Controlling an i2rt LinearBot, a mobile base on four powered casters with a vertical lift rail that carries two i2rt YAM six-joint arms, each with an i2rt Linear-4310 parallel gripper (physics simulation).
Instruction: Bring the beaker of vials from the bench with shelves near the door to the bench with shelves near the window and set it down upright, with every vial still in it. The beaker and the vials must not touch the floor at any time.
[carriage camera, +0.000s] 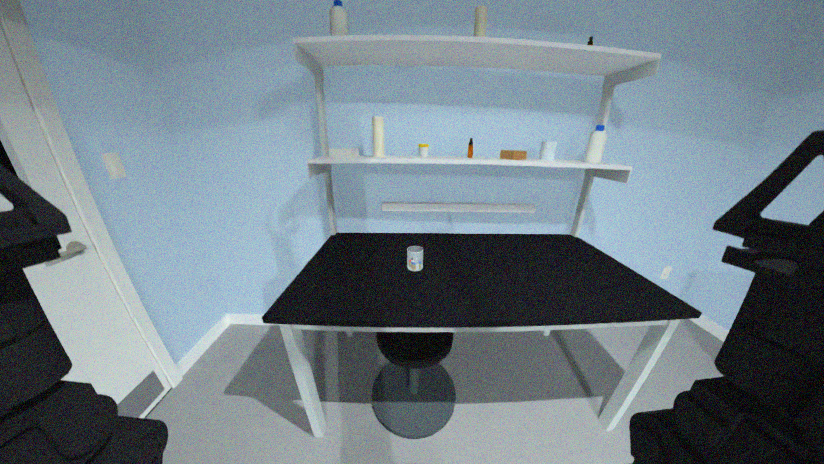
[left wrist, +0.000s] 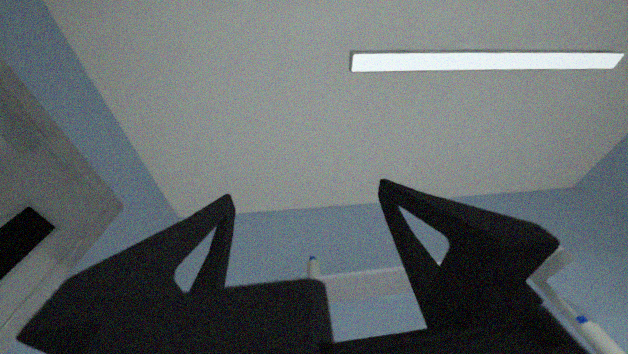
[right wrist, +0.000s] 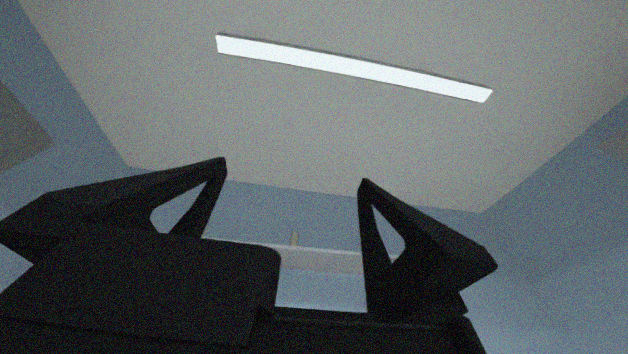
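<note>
A small clear beaker (carriage camera: 415, 258) with coloured vials inside stands upright on the black top of the bench with shelves (carriage camera: 490, 288), left of the middle, beside the wall with the door. The single vials are too small to tell apart. My left gripper (left wrist: 307, 194) is open and empty, tilted up toward the ceiling. My right gripper (right wrist: 295, 175) is open and empty, also tilted up. In the carriage camera parts of both show at the left and right edges, well apart from the beaker. The bench near the window does not show.
A stool (carriage camera: 414, 348) stands under the bench's front edge. Two shelves (carriage camera: 478, 51) (carriage camera: 461, 161) above the bench hold bottles, jars and a brown box (carriage camera: 513, 154). A white door (carriage camera: 86, 311) is at the left. Bench legs (carriage camera: 305, 380) (carriage camera: 640, 377) stand at both front corners.
</note>
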